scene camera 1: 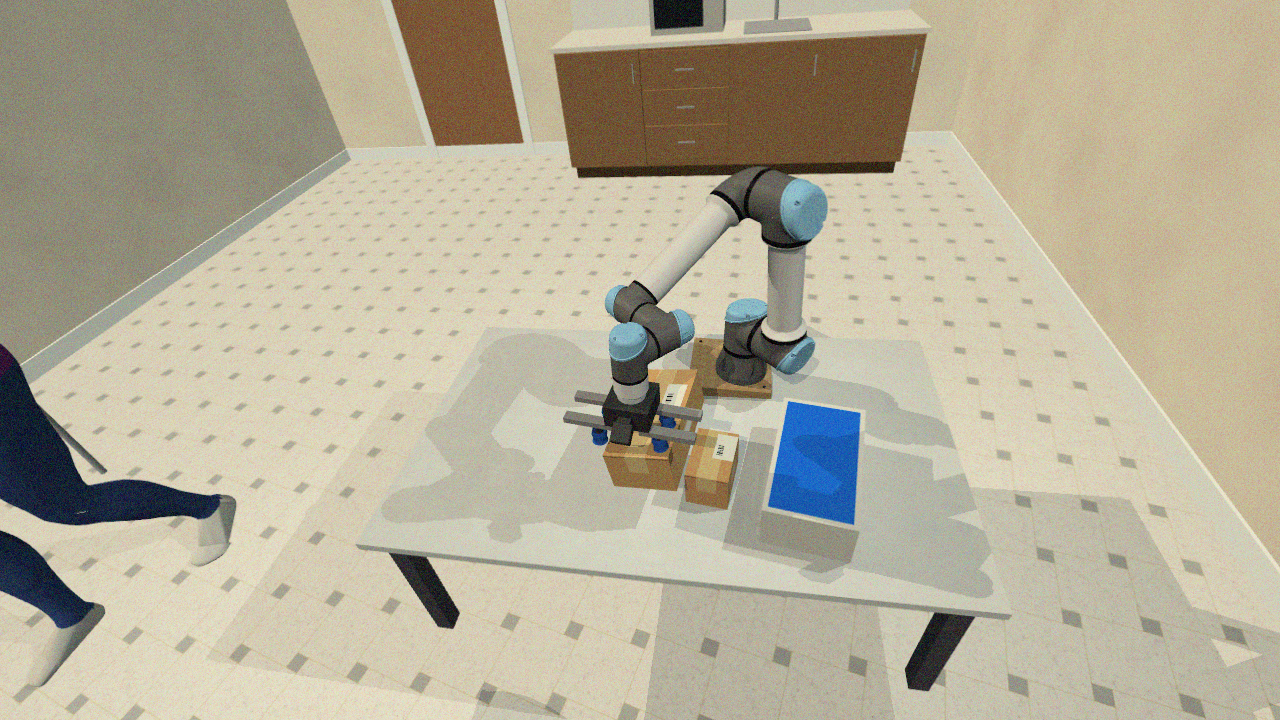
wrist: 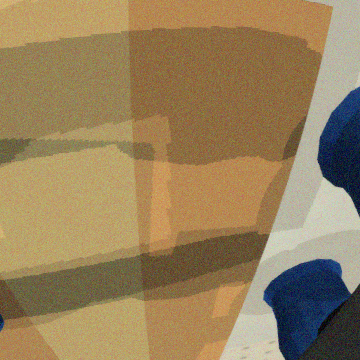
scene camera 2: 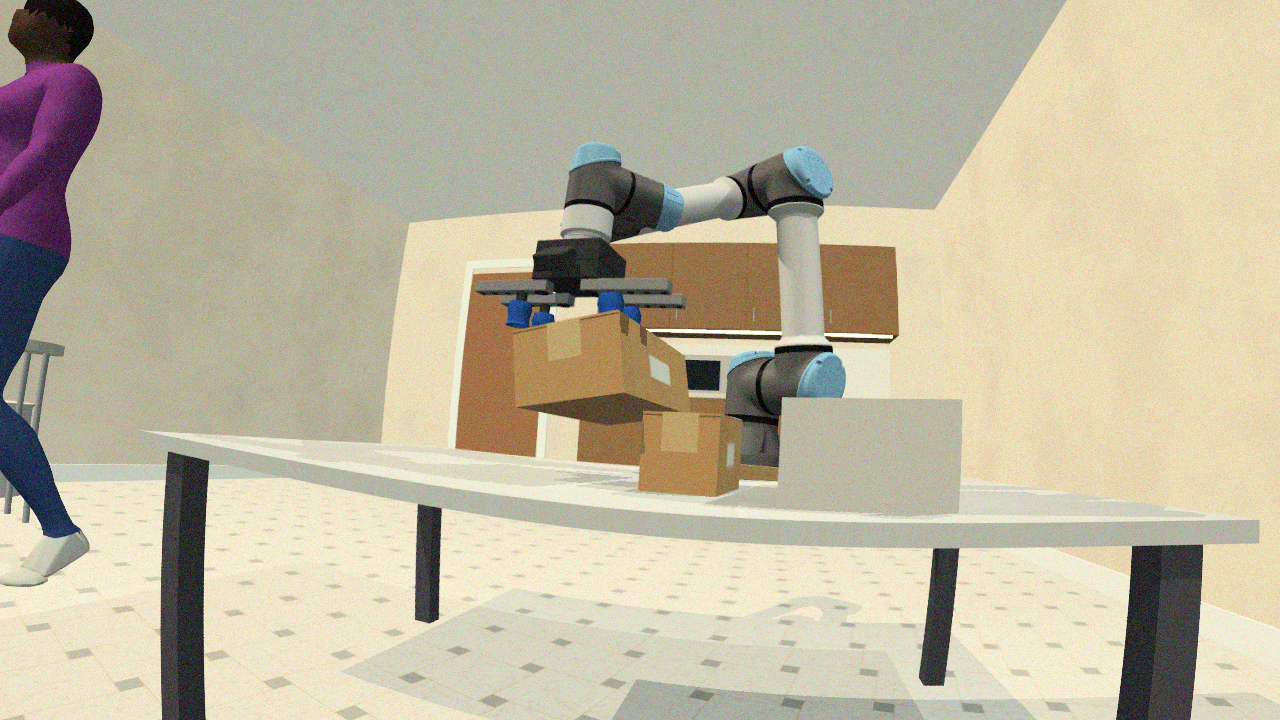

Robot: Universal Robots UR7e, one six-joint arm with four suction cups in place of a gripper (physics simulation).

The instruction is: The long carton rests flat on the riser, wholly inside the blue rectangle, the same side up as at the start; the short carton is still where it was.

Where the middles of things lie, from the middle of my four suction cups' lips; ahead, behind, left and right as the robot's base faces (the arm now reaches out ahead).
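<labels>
My suction cup: 70 mm above the long carton [scene camera 2: 605, 368], 80 mm past it, 30 mm to the right of it. Short carton [scene camera 2: 687, 453], from my suction cup: 70 mm behind, 170 mm below, 170 mm to the left.
</labels>
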